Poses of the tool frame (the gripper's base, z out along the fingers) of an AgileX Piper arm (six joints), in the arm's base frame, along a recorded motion.
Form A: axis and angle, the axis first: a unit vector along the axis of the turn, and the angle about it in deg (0 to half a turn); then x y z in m.
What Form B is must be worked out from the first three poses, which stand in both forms.
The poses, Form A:
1: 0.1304 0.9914 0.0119 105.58 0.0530 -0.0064 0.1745
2: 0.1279 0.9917 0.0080 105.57 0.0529 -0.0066 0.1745
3: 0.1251 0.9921 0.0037 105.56 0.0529 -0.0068 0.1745
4: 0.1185 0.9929 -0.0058 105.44 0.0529 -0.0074 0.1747
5: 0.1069 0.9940 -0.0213 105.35 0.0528 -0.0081 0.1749
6: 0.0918 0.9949 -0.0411 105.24 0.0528 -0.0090 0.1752
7: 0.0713 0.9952 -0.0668 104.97 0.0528 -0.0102 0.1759
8: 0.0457 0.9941 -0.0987 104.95 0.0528 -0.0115 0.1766
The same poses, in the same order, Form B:
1: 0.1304 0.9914 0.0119 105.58 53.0 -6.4 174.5
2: 0.1279 0.9918 0.0080 105.57 52.9 -6.6 174.5
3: 0.1251 0.9921 0.0037 105.56 52.9 -6.8 174.5
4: 0.1185 0.9929 -0.0058 105.44 52.9 -7.4 174.7
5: 0.1069 0.9940 -0.0213 105.35 52.8 -8.1 174.9
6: 0.0918 0.9949 -0.0411 105.24 52.8 -9.0 175.2
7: 0.0713 0.9952 -0.0668 104.97 52.8 -10.2 175.9
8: 0.0457 0.9941 -0.0987 104.95 52.8 -11.5 176.6
